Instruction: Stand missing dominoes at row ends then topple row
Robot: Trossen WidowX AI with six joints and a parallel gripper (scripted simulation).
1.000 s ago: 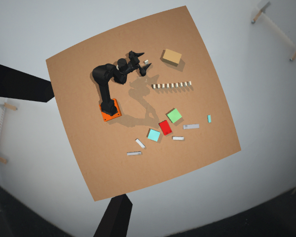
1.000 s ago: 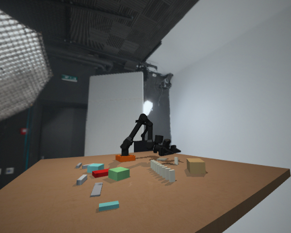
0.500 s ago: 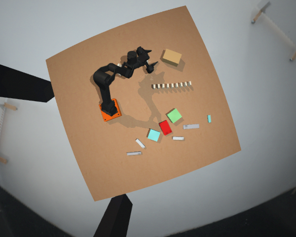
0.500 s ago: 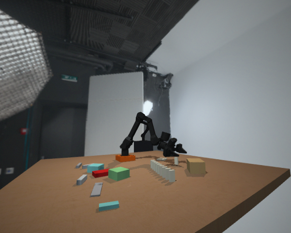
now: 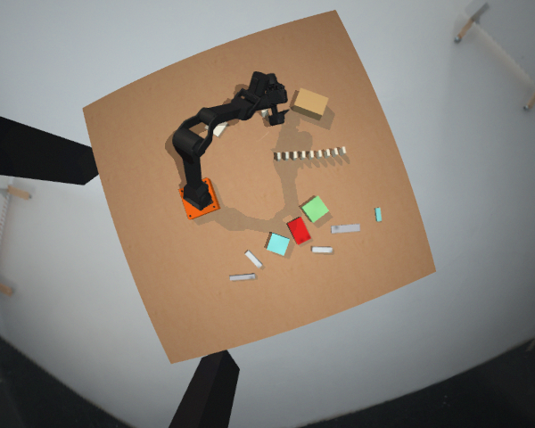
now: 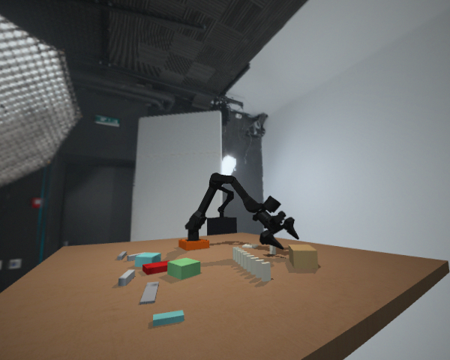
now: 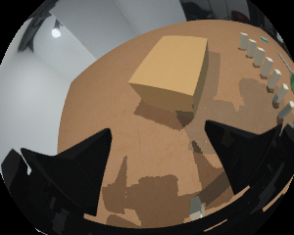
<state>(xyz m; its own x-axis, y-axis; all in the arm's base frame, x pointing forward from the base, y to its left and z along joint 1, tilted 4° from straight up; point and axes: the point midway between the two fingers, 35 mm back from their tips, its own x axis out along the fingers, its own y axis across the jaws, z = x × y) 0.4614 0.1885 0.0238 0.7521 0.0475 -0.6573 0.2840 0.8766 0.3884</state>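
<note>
My gripper tip is 8 cm short of the tan box, 6 cm to the left of it and 3 cm above it. Round my gripper tip: green block 44 cm to the right, 12 cm behind, 4 cm below; red block 49 cm to the right, 21 cm behind, 5 cm below; cream tile 30 cm behind, 6 cm to the left, 5 cm below.
</note>
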